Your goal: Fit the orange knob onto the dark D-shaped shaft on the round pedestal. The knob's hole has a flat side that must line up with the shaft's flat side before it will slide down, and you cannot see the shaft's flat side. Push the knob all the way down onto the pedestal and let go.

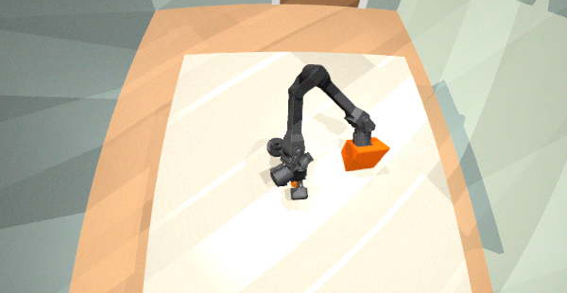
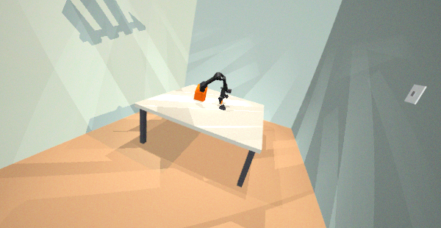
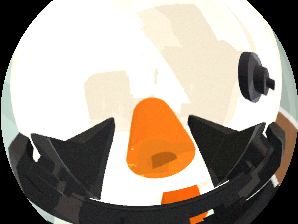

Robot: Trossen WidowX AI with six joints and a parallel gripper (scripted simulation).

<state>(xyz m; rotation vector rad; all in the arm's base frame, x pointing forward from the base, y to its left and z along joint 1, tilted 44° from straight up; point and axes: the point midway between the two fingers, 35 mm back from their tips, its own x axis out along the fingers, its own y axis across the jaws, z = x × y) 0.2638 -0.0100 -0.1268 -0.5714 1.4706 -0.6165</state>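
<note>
The orange knob lies 2 cm above my gripper tip. Round my gripper tip: dark pedestal: 6 cm ahead, 16 cm to the right, 2 cm above.
</note>
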